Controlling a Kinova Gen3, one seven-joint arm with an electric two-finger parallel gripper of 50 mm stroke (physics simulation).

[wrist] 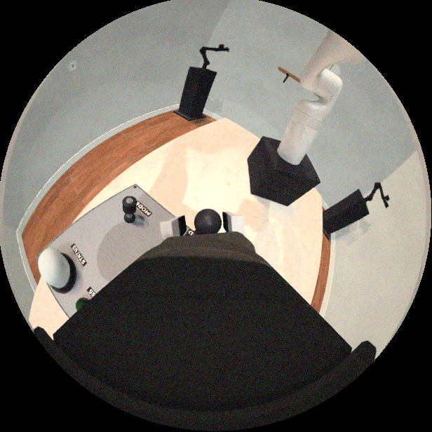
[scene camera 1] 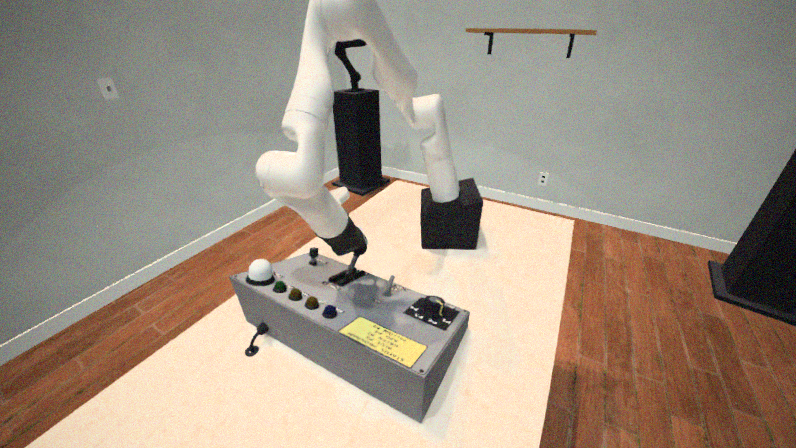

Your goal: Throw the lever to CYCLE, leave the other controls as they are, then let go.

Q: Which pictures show my gripper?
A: The wrist view and scene camera 1: all of them.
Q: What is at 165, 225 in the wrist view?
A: My gripper.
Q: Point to a grey control box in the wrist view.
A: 86, 255
